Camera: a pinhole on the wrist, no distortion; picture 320 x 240 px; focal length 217.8 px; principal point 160.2 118.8 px. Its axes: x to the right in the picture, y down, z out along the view. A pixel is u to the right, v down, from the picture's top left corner.
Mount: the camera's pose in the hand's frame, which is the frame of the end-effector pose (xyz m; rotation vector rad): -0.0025 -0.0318 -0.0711 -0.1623 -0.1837 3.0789
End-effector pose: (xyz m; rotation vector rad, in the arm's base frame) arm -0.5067 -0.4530 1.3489 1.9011 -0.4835 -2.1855
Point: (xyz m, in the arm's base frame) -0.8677 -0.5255 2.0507
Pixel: outside the picture
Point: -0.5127 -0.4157 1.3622
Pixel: 196.5 88.7
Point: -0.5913 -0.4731 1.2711
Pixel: outside the picture
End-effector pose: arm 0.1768 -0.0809 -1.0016 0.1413 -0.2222 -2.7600
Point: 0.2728 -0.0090 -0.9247
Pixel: 306.9 84.1
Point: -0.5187 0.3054 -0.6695
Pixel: outside the picture
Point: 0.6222 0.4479 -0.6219
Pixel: outside the picture
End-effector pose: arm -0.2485 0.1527 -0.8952 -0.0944 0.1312 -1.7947
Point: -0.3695 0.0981 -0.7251
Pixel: 53.7 181.5
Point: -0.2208 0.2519 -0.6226
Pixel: 202.0 97.0
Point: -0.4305 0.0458 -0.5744
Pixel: 46.4 185.3
